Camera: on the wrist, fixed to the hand. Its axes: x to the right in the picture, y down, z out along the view.
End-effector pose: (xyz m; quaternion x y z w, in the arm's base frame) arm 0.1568 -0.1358 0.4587 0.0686 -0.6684 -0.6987 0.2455
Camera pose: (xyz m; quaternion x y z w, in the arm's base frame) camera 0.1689 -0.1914 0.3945 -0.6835 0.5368 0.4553 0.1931
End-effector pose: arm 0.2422 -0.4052 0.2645 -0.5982 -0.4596 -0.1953 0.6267
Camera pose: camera 0.2150 -0.4751 0.3061 0.0958 -0.6427 -0.5452 0.5296
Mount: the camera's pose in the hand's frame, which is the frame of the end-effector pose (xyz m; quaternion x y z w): -0.0013 -0.0599 -0.0614 0.2518 0.1855 -0.6668 0.6765
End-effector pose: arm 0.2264 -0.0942 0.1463 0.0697 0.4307 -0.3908 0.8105
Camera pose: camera 0.1449 -0.1069 0.1227 0.0365 0.3898 -0.9003 0.1903
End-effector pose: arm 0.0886 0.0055 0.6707 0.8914 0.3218 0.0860 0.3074
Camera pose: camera 0.0348 0.0711 0.6835 -0.4499 -0.8907 0.0625 0.0188
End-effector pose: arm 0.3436 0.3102 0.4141 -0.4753 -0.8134 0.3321 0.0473
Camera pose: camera 0.3240 0.3199 0.4970 0.1711 -0.7747 0.3097 0.5240
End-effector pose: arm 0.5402 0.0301 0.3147 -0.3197 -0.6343 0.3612 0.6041
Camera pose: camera 0.6034 0.0014 0.3652 0.2918 -0.4393 -0.0580 0.8477
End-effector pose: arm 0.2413 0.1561 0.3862 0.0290 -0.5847 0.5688 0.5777
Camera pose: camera 0.3226 0.1771 0.4038 0.4494 -0.1258 0.1522 0.8712
